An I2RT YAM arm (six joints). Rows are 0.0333 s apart.
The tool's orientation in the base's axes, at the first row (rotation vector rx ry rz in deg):
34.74, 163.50, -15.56
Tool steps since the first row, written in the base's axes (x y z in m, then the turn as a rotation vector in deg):
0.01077, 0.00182, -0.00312, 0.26, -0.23, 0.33
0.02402, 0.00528, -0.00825, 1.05, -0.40, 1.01
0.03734, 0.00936, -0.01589, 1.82, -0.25, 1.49
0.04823, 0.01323, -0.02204, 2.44, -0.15, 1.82
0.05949, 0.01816, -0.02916, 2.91, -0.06, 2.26
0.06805, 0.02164, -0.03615, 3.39, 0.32, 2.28
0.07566, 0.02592, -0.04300, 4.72, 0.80, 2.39
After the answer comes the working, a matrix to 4 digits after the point.
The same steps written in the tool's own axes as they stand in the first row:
-0.00817, 0.00656, 0.00439, -0.40, -0.14, -0.22
-0.01745, 0.01590, 0.01076, -1.33, -0.06, -0.71
-0.02594, 0.02617, 0.01941, -2.08, 0.34, -1.07
-0.03271, 0.03503, 0.02628, -2.68, 0.64, -1.31
-0.03917, 0.04512, 0.03390, -3.17, 0.86, -1.67
-0.04380, 0.05277, 0.04127, -3.46, 1.40, -1.70
-0.04731, 0.06072, 0.04817, -4.49, 2.37, -1.69

The tool's axes in the first row as the columns of a matrix, in the base's axes (rounded; the answer above uses it unrounded):
-0.8930, 0.4181, 0.1667
0.3791, 0.8983, -0.2220
-0.2425, -0.1351, -0.9607

